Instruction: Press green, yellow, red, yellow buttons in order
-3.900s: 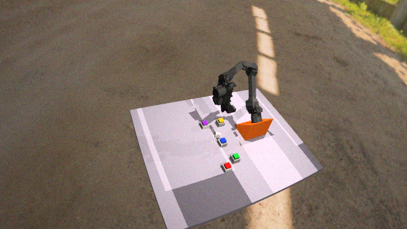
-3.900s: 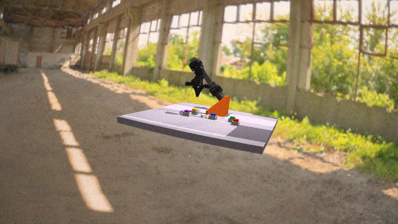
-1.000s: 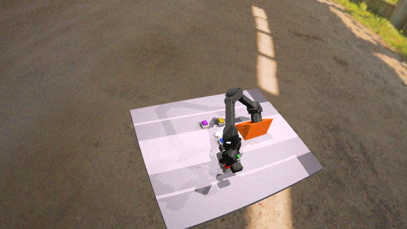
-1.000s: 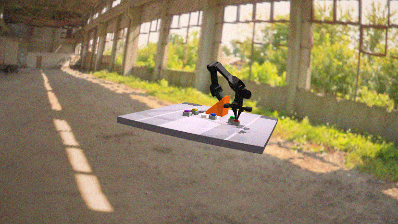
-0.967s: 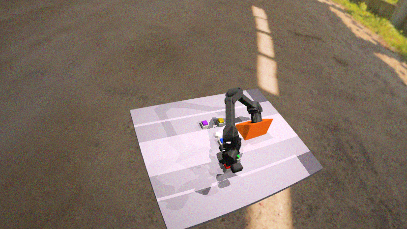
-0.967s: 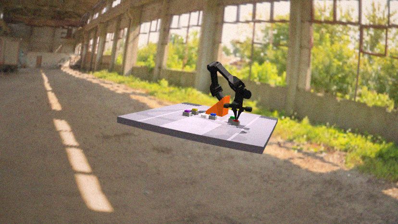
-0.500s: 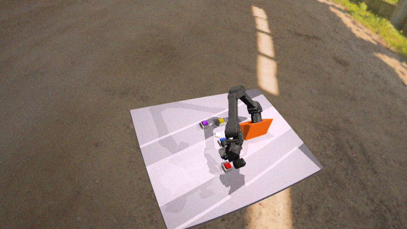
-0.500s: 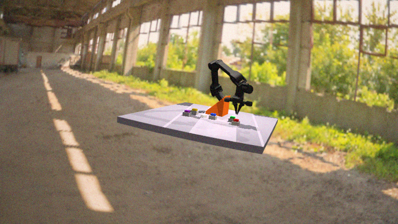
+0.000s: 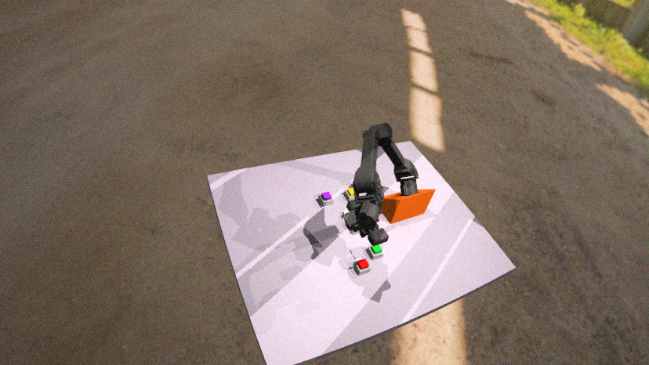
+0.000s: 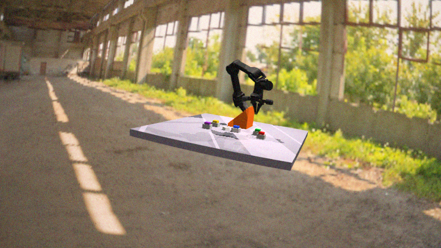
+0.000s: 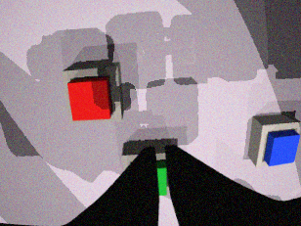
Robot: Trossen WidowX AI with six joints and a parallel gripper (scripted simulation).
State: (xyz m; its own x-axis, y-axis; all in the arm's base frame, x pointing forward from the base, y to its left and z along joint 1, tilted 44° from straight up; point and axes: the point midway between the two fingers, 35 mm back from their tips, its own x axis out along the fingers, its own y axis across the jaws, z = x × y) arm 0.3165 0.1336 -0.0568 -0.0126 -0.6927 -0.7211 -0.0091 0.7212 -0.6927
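The yellow button is 290 mm to the right of my gripper tip, 140 mm behind it and 100 mm below it. From my gripper tip the other things lie so: green button 100 mm below, 90 mm behind, 10 mm to the left; then red button 100 mm below, 50 mm to the left; then blue button 130 mm to the right, 100 mm below, 70 mm behind.
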